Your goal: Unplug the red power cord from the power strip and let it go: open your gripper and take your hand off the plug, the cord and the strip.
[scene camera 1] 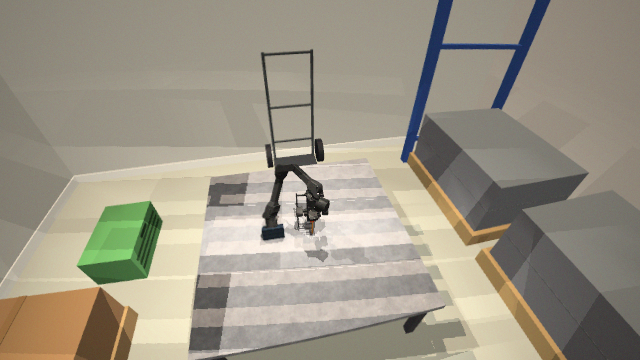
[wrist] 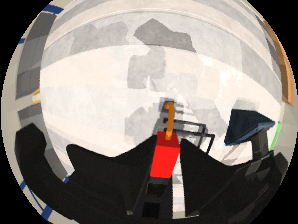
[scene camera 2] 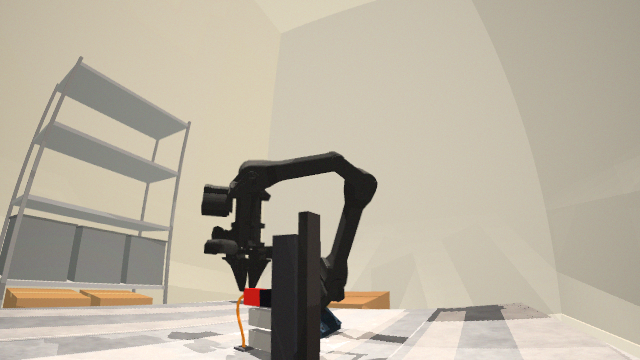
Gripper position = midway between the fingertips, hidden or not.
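There is my gripper (scene camera 2: 246, 291) (wrist: 168, 140), visible to me in scene camera 2 and in the wrist view too. And I can see a red plug (wrist: 165, 157).
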